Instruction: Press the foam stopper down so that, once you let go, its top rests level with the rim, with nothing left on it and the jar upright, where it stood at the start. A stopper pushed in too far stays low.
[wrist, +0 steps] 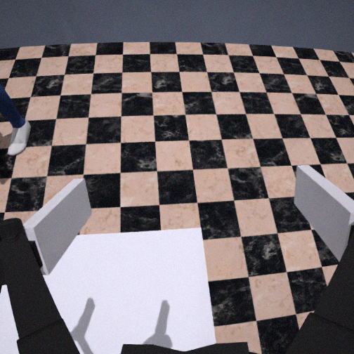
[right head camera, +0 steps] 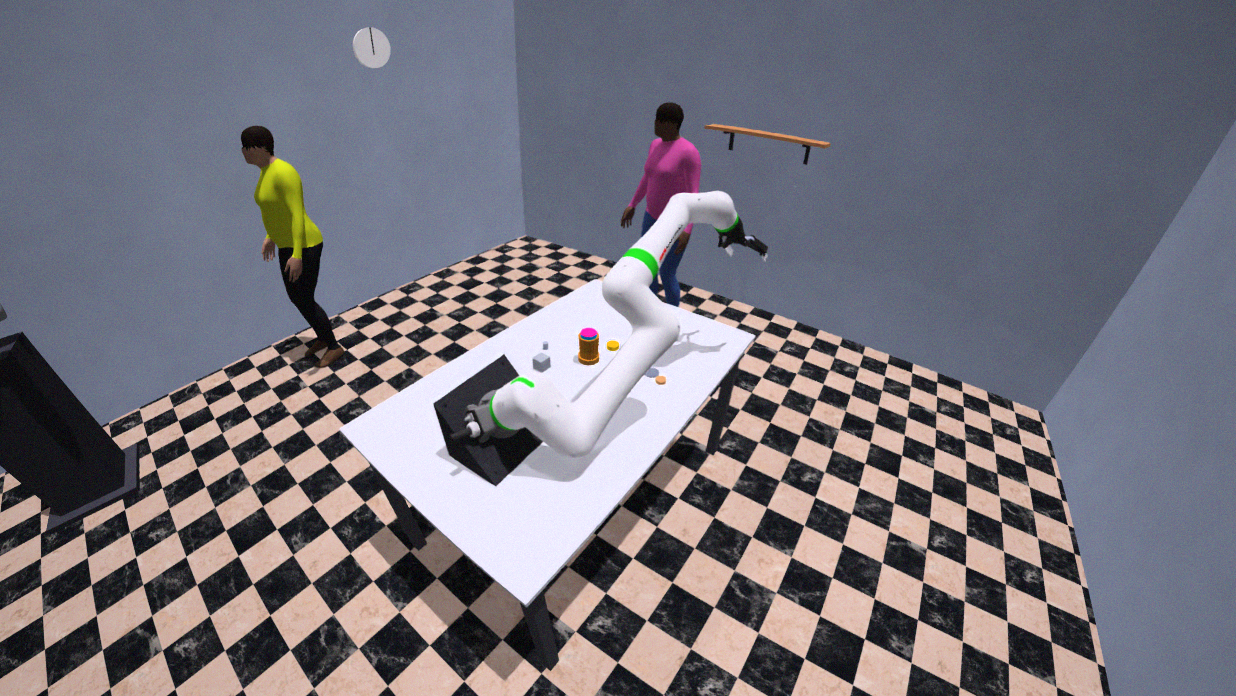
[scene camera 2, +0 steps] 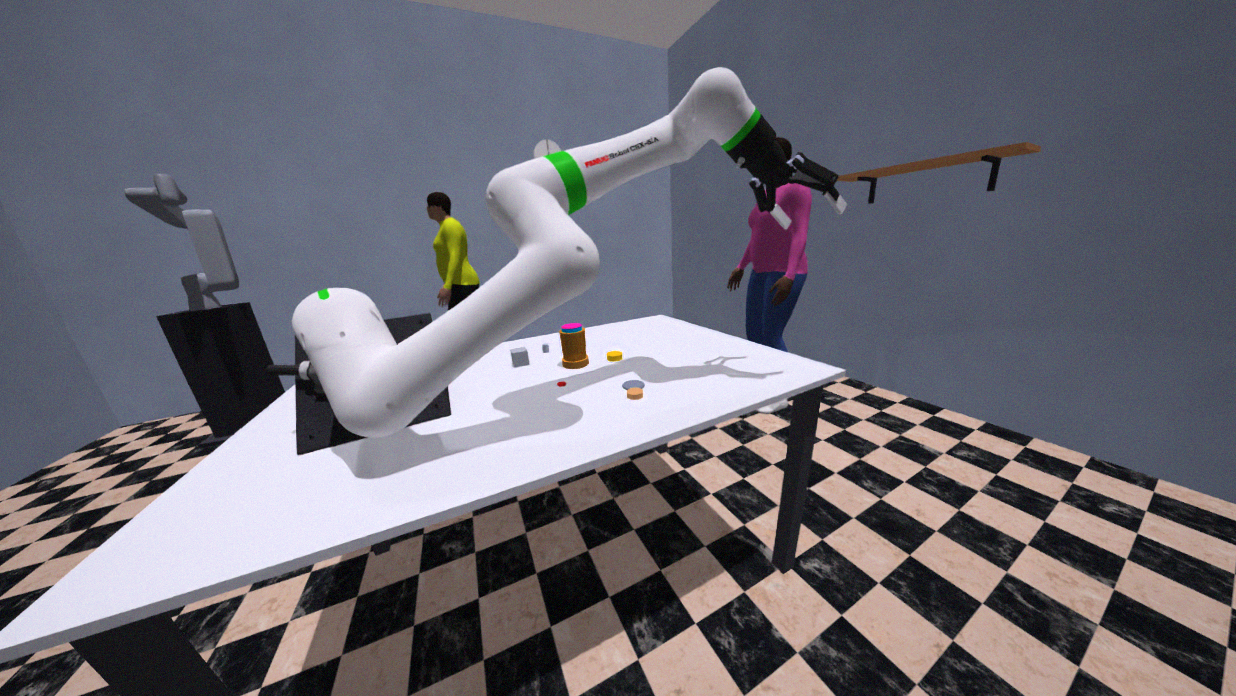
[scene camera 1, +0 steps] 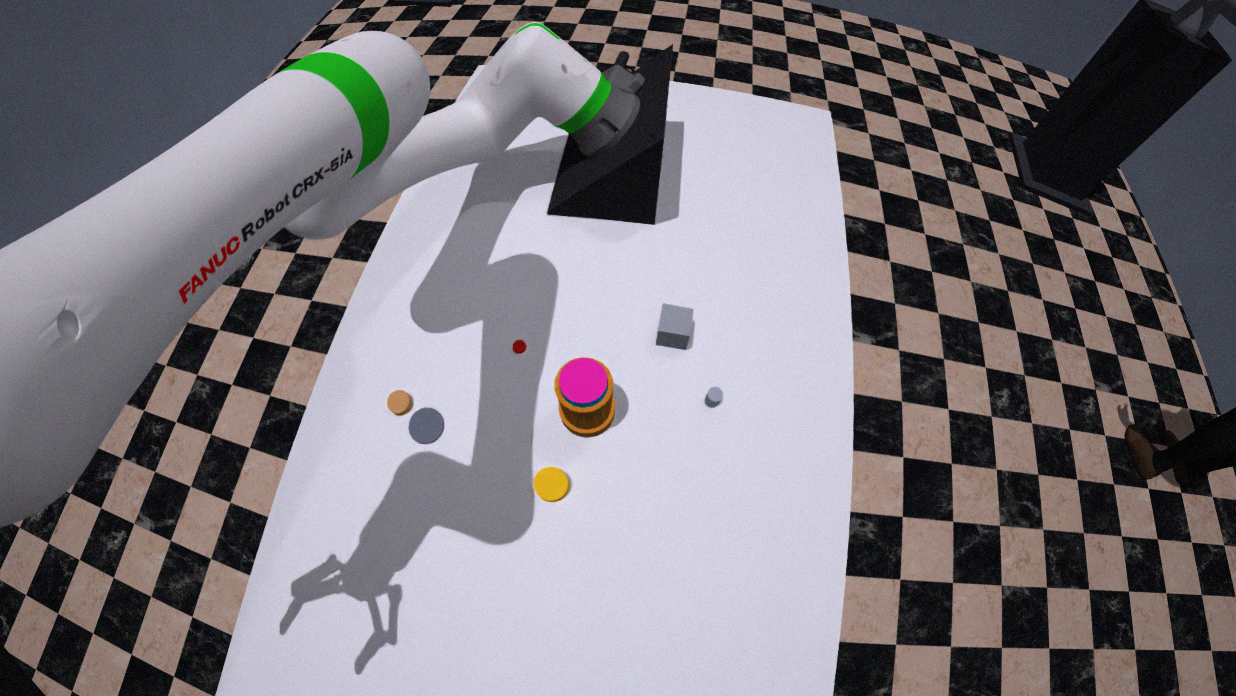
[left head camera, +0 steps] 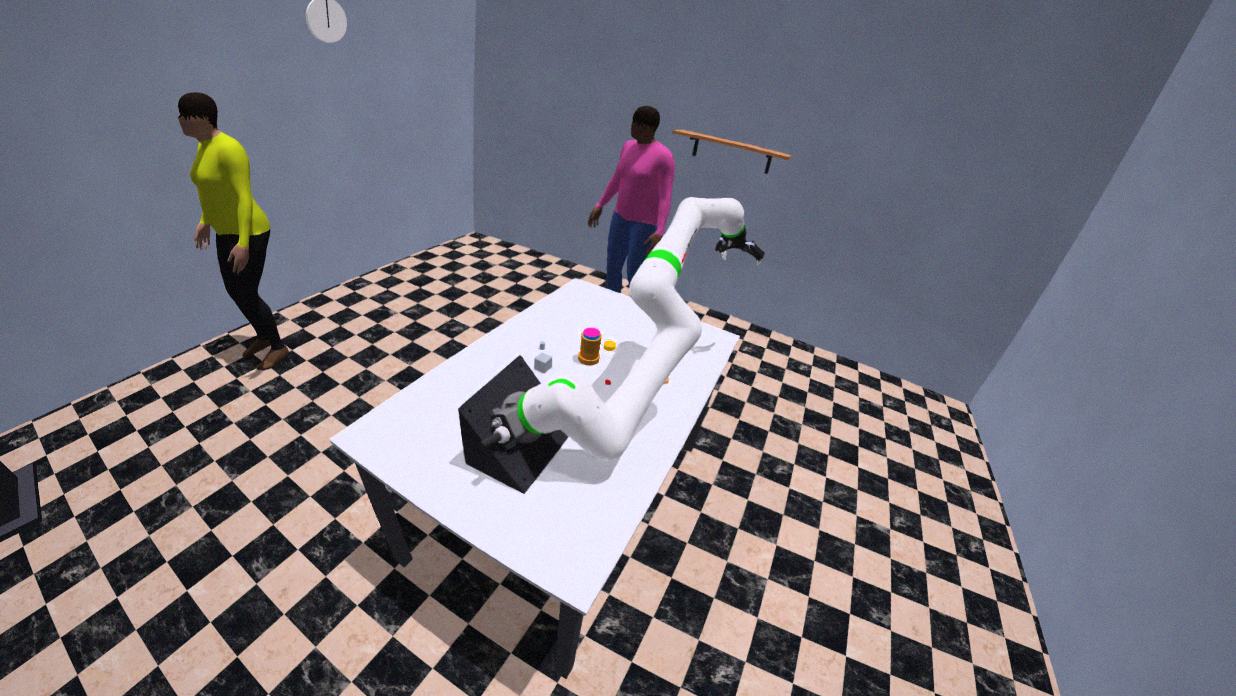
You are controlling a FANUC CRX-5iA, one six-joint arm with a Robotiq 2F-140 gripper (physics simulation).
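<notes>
The orange-brown jar (left head camera: 589, 350) (right head camera: 588, 351) (scene camera 1: 587, 418) (scene camera 2: 573, 348) stands upright on the white table. The foam stopper (left head camera: 591, 332) (right head camera: 589, 332) (scene camera 1: 582, 380) (scene camera 2: 571, 327), with a magenta top and a blue band below it, sits in the jar's mouth and sticks up above the rim. No other thing shows on the stopper. My gripper (left head camera: 742, 257) (right head camera: 747, 254) (scene camera 2: 810, 212) (wrist: 189, 190) is wide open and empty. It hangs high, well away from the jar, towards the table's far end. The jar does not show in the wrist view.
A grey block (scene camera 1: 674, 325) and a small grey cylinder (scene camera 1: 713, 396) stand near the jar. A yellow disc (scene camera 1: 550, 484), a red disc (scene camera 1: 518, 346), an orange disc (scene camera 1: 398, 402) and a dark grey disc (scene camera 1: 426, 425) lie on the table. A person in pink (scene camera 2: 778, 237) stands beyond the table.
</notes>
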